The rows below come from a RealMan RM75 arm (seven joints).
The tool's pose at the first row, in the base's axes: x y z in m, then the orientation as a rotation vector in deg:
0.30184, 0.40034, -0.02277, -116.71, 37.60, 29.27
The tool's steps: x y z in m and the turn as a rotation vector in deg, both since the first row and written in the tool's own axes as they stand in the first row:
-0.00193, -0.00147, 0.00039, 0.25, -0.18, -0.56
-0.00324, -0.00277, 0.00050, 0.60, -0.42, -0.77
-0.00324, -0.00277, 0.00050, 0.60, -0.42, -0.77
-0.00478, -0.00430, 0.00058, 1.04, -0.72, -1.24
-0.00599, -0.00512, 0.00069, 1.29, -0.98, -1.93
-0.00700, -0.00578, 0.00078, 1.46, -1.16, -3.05
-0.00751, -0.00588, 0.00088, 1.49, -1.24, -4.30
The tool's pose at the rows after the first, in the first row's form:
0.30123, 0.40182, -0.02090, -116.54, 36.94, 29.02
0.30102, 0.40282, -0.01937, -116.17, 36.62, 28.98
0.30102, 0.40282, -0.01937, -116.17, 36.62, 28.98
0.30078, 0.40396, -0.01753, -115.75, 36.01, 28.82
0.30035, 0.40473, -0.01636, -115.57, 35.17, 28.57
0.29997, 0.40535, -0.01539, -115.58, 33.92, 28.02
0.29963, 0.40561, -0.01508, -115.78, 32.57, 27.36

